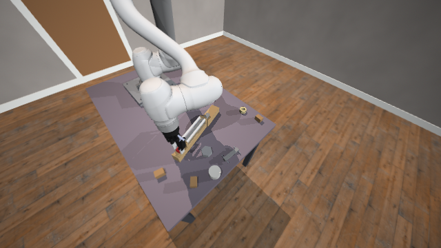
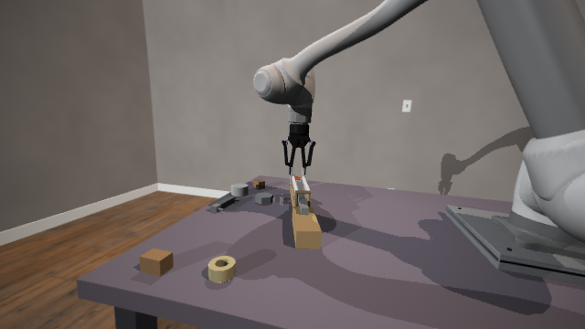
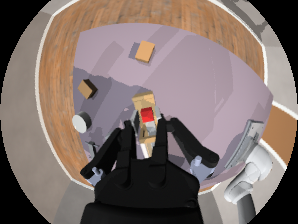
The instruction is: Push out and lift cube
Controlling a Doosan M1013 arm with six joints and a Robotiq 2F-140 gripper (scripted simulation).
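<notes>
The channel is 6 cm behind my hand, 13 cm to the left of it and 3 cm below it. Round my hand: grey hexagonal piece 8 cm ahead, 13 cm to the left, 7 cm below; then white disc 20 cm ahead, 10 cm to the left, 7 cm below; then grey handle piece 17 cm ahead, 24 cm to the left, 7 cm below.
</notes>
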